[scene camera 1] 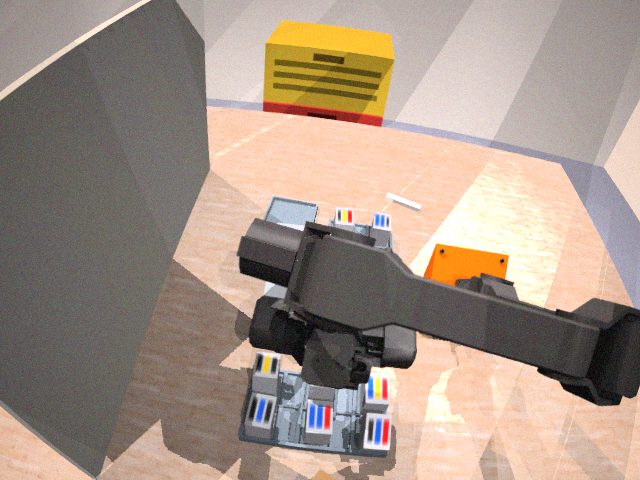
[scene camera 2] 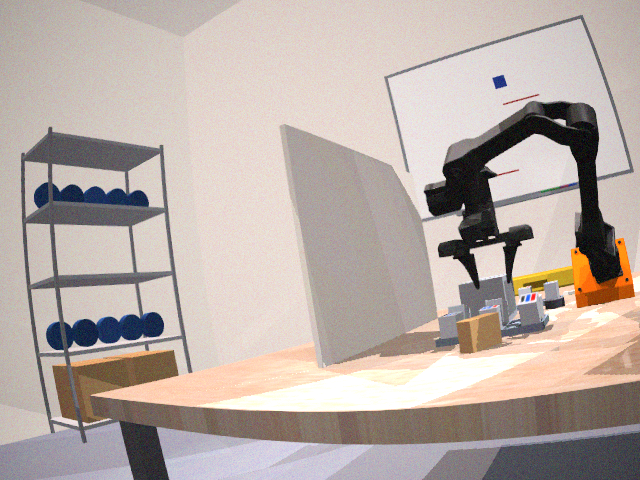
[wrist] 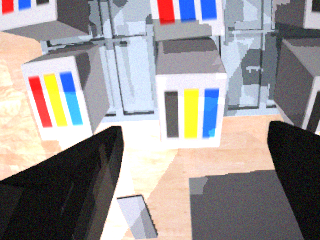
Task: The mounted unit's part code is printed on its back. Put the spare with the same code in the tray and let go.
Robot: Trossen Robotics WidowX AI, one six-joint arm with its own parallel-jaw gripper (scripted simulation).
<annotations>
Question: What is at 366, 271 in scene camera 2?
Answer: A tall grey panel.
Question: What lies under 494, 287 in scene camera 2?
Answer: A grey mounted unit.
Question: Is my gripper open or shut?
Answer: Open.
</annotations>
